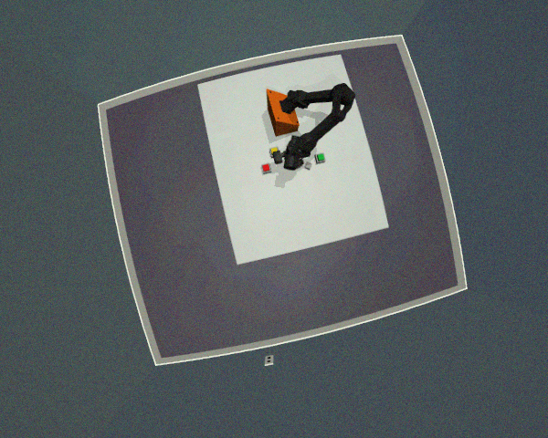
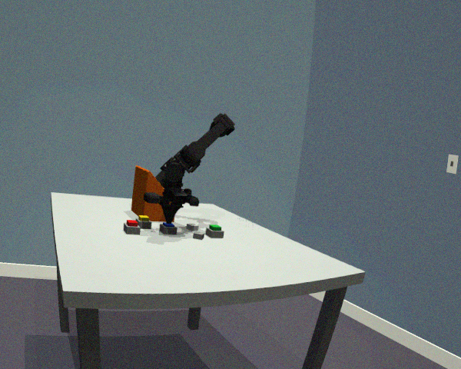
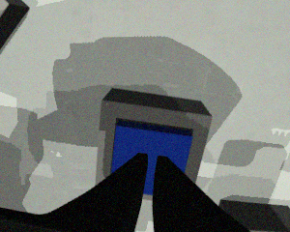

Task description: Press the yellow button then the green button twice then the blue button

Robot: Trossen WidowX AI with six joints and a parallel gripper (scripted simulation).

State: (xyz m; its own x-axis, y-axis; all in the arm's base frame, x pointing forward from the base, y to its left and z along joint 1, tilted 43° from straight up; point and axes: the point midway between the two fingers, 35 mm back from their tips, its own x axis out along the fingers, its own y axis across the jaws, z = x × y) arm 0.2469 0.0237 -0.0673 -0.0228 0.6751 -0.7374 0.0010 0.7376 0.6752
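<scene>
Now: the blue button 10 mm below my gripper tip. The rest, counted from my gripper tip: green button (170 mm to the left, 30 mm ahead); yellow button (70 mm to the right, 60 mm behind); red button (140 mm to the right, 20 mm ahead).
</scene>
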